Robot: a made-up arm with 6 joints. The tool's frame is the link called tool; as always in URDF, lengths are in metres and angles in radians. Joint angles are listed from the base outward. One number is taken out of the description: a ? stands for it. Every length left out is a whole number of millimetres.
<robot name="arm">
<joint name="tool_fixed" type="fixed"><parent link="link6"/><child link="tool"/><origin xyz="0.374 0.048 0" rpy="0 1.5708 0"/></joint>
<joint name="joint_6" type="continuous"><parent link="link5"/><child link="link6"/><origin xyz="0.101 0.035 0"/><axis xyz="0 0 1"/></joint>
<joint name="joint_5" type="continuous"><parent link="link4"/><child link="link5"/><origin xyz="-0.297 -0.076 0" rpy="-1.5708 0 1.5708"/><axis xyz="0 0 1"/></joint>
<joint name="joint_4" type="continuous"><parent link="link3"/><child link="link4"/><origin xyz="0.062 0.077 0" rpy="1.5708 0 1.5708"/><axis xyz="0 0 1"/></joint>
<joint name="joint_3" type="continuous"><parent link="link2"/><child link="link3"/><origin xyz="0.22 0.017 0" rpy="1.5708 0 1.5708"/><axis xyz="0 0 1"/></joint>
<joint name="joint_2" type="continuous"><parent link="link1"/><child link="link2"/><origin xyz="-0.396 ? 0" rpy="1.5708 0 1.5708"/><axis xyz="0 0 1"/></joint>
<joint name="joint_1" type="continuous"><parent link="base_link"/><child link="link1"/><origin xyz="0 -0.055 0.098" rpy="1.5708 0 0"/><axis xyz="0 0 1"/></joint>
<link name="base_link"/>
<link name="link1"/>
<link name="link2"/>
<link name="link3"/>
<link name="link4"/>
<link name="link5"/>
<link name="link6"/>
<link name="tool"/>
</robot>
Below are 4 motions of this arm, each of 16 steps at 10 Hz.
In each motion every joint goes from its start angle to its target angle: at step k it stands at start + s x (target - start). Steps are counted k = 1, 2, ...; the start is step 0. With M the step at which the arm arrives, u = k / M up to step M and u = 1 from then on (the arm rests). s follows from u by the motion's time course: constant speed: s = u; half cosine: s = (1 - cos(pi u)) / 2; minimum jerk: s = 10 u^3 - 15 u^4 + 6 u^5.
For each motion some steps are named. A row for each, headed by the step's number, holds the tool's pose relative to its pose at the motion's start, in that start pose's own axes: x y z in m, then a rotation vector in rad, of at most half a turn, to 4 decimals.
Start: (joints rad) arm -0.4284 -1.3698 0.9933 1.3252 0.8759 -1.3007
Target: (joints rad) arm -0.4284 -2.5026 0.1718 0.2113 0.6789 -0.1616
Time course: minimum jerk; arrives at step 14
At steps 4, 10, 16:
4: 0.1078 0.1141 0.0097 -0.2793 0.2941 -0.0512
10: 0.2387 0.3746 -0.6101 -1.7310 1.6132 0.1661
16: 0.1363 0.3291 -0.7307 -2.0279 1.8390 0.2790

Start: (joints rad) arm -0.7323 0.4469 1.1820 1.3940 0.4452 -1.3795
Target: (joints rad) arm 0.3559 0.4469 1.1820 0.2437 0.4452 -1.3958
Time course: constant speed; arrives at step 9
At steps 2, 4, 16:
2: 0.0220 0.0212 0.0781 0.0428 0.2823 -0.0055
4: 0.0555 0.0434 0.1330 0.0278 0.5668 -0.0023
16: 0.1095 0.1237 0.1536 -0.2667 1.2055 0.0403

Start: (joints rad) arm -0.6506 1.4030 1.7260 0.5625 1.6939 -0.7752
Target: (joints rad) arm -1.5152 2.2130 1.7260 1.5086 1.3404 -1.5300
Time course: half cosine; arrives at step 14
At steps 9, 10, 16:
9: 0.1642 0.1653 -0.3565 0.0742 -0.8850 -0.8169
10: 0.1876 0.1694 -0.4364 0.0208 -1.0450 -0.8097
16: 0.2337 0.1378 -0.6013 -0.1195 -1.3437 -0.6933

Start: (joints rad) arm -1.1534 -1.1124 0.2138 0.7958 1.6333 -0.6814
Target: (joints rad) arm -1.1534 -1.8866 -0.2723 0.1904 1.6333 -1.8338
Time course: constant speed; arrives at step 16
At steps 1, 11, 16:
1: 0.0012 -0.0159 0.0057 0.0169 0.0197 0.0446
11: 0.0990 -0.0986 0.0785 0.1501 0.3444 0.2427
16: 0.1487 -0.0971 0.1063 0.2068 0.4984 0.1581

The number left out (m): -0.037
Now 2 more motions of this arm.
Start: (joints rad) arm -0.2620 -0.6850 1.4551 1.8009 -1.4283 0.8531
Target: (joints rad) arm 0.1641 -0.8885 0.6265 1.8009 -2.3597 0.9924
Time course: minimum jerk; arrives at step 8
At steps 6, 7, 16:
6: 0.1431 -0.0078 0.1073 -0.2081 0.4524 0.2977
7: 0.1610 0.0047 0.1112 -0.2332 0.4986 0.3179
16: 0.1643 0.0072 0.1118 -0.2379 0.5071 0.3215

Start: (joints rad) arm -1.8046 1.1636 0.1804 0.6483 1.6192 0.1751
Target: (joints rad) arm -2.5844 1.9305 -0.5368 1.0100 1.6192 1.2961
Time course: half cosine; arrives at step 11
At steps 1, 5, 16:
1: 0.0159 0.0086 0.0074 -0.0273 0.0331 0.0038
5: 0.2770 0.2090 -0.0048 -0.6312 0.6634 0.2460
16: 0.2093 0.3552 -0.1867 -1.4285 1.3143 1.1297

